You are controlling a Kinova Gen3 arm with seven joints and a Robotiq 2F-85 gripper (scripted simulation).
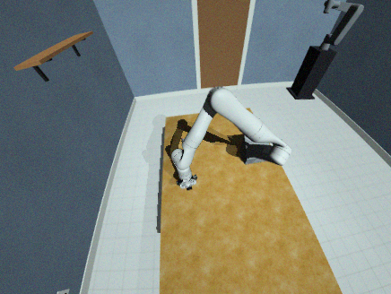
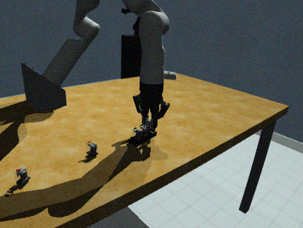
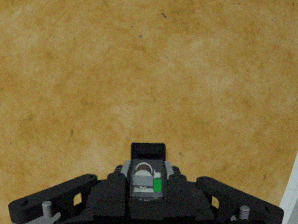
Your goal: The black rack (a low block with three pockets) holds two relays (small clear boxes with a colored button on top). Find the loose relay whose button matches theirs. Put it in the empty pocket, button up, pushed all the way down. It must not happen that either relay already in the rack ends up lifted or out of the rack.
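My hand is 1 cm short of the black rack, 3 cm to the left of it and 4 cm above it.
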